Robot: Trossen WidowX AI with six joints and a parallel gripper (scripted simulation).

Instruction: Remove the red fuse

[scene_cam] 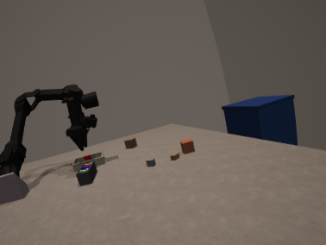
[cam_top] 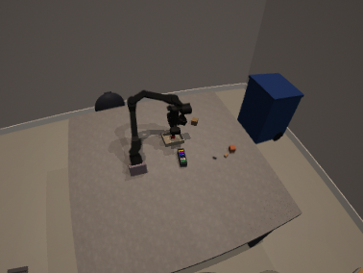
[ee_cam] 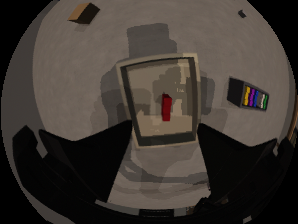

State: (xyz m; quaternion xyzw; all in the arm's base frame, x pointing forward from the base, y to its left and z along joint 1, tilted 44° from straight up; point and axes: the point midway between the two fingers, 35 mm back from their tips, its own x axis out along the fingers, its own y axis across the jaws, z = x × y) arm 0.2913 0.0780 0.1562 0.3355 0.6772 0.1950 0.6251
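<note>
Now: gripper tip 4 cm above the red fuse. Also, from my gripper tip: beige tray 7 cm below.
</note>
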